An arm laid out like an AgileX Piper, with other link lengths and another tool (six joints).
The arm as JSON. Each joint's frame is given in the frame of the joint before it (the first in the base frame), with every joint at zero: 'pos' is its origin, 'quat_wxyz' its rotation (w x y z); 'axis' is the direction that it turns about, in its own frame. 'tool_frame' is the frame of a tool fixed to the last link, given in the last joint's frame.
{
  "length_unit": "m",
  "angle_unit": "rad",
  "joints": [
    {
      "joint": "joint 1",
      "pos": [
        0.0,
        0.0,
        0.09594
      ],
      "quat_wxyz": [
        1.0,
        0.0,
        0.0,
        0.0
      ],
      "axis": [
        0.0,
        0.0,
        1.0
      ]
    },
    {
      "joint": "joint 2",
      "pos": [
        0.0,
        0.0,
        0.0
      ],
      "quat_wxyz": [
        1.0,
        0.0,
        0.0,
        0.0
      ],
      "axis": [
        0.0,
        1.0,
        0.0
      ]
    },
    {
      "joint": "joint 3",
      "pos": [
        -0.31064,
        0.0,
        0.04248
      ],
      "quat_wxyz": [
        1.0,
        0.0,
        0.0,
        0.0
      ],
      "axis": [
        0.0,
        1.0,
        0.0
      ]
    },
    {
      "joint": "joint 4",
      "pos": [
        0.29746,
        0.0,
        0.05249
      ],
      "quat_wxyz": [
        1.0,
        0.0,
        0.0,
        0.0
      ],
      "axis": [
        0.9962,
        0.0,
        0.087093
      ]
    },
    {
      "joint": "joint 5",
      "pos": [
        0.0,
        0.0,
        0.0
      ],
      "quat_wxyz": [
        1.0,
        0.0,
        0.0,
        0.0
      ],
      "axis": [
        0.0,
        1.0,
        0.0
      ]
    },
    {
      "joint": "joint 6",
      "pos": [
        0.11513,
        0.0,
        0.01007
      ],
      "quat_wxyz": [
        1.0,
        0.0,
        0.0,
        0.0
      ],
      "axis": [
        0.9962,
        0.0,
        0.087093
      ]
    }
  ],
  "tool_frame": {
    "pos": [
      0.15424,
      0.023,
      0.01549
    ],
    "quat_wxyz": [
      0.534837,
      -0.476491,
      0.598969,
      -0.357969
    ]
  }
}
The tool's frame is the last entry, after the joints.
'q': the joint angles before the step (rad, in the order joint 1, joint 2, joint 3, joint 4, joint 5, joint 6). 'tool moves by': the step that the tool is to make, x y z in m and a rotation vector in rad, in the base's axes. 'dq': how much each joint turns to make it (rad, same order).
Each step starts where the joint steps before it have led.
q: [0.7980, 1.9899, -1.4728, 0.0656, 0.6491, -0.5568]
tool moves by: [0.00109, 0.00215, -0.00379, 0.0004, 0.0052, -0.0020]
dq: [0.0000, 0.0132, -0.0086, 0.0044, -0.0013, 0.0001]
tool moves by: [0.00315, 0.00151, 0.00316, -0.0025, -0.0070, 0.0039]
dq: [-0.0001, 0.0049, -0.0184, -0.0076, 0.0104, -0.0002]
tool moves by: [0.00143, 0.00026, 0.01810, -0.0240, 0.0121, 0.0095]
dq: [0.0001, 0.0039, -0.0800, -0.0111, 0.1019, 0.0001]
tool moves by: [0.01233, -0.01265, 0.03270, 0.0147, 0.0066, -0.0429]
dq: [-0.0357, -0.0322, -0.0566, 0.0097, 0.0829, 0.0098]
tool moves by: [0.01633, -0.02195, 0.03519, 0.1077, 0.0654, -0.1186]
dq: [-0.0951, -0.0560, -0.0049, 0.1261, 0.0398, 0.0003]
